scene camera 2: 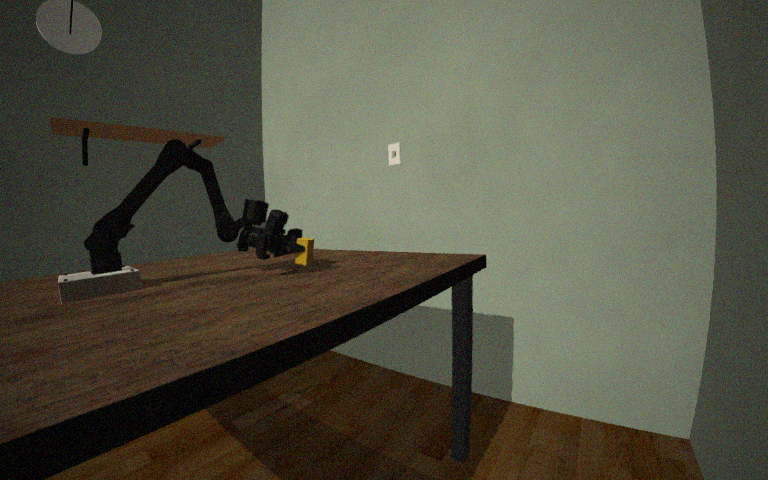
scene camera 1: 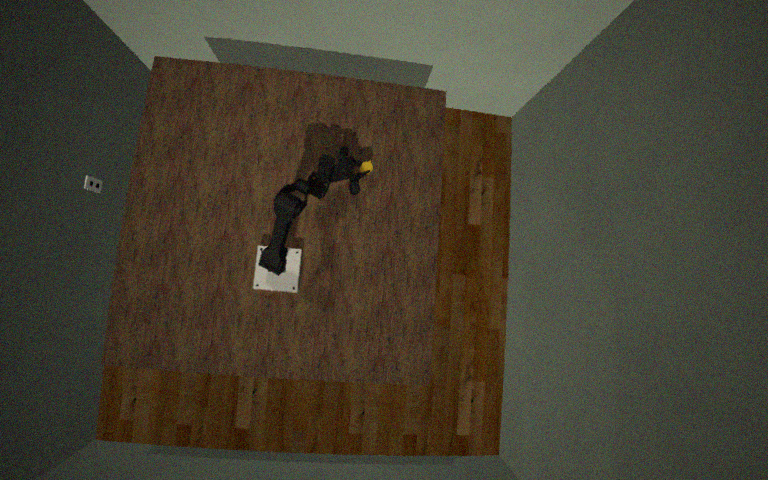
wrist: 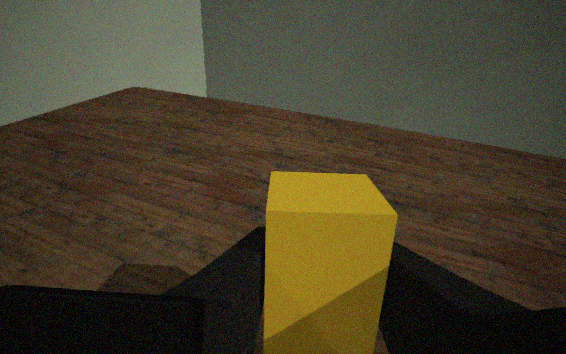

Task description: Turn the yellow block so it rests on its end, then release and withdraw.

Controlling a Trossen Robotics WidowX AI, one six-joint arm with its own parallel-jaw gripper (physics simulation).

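Observation:
The yellow block (scene camera 1: 367, 166) (scene camera 2: 304, 252) (wrist: 330, 240) stands upright, its long side close to vertical, over the far part of the wooden table (scene camera 1: 226, 316) (scene camera 2: 226, 328) (wrist: 150, 165). My gripper (scene camera 1: 363, 169) (scene camera 2: 300, 247) (wrist: 315, 241) is shut on the yellow block, with one dark finger on each side of it in the wrist view. The gripper reaches in nearly level, tipped slightly down. The block's lower end is very close to the table top in the second scene view; whether it touches is too small to tell. In the wrist view its lower end is cut off.
The arm's white base plate (scene camera 1: 289, 277) (scene camera 2: 99, 284) sits on the table. The table's right edge (scene camera 1: 440, 226) lies beyond the block, and a table corner (scene camera 2: 481, 259) (wrist: 134, 89) shows. A wooden shelf (scene camera 2: 130, 131) is fixed to the wall behind the arm.

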